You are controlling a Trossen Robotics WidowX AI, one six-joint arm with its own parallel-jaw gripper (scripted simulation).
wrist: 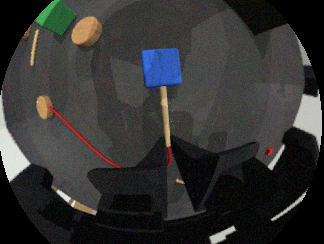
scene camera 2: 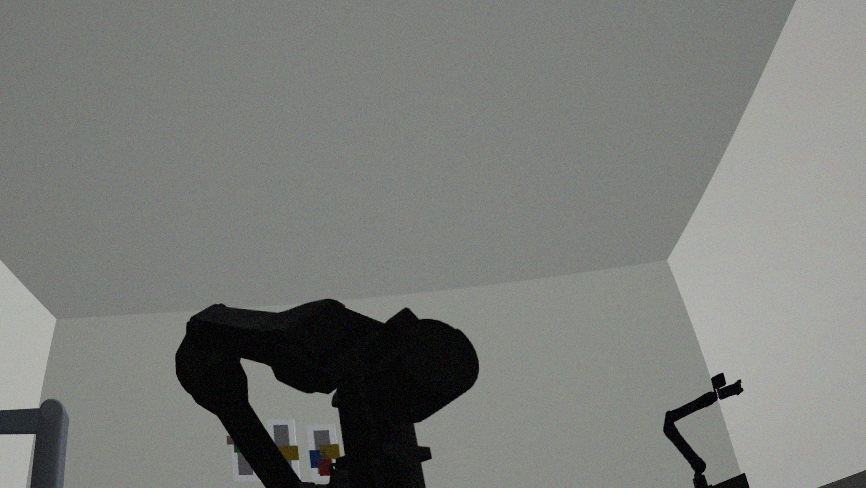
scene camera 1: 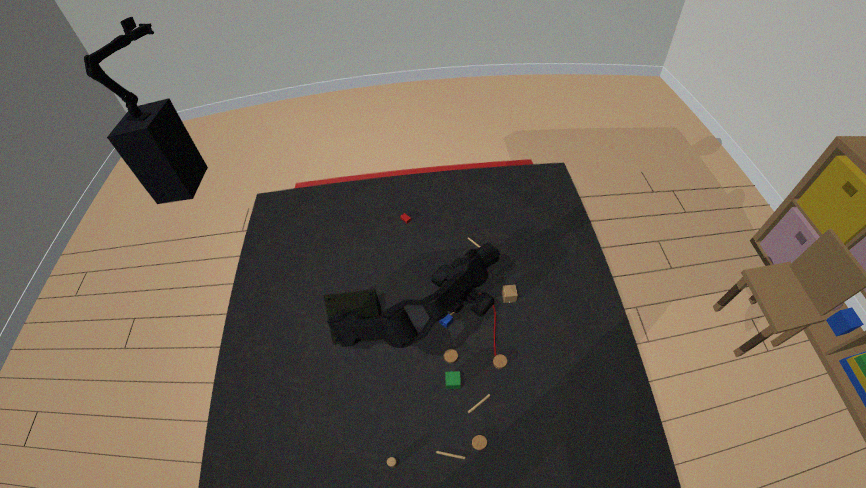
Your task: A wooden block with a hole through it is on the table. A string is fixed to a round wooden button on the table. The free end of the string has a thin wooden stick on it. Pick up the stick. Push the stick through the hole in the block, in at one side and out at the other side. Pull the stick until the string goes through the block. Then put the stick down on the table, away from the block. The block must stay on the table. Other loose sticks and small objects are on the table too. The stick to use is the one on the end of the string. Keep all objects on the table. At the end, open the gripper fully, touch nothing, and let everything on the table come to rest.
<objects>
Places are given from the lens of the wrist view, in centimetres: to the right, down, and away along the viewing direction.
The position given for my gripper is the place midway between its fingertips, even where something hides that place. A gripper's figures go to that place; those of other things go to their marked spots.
my gripper [wrist: 167,139]: 1, 2, 10
blue cube [wrist: 161,67]: 0, -4, 6
</objects>
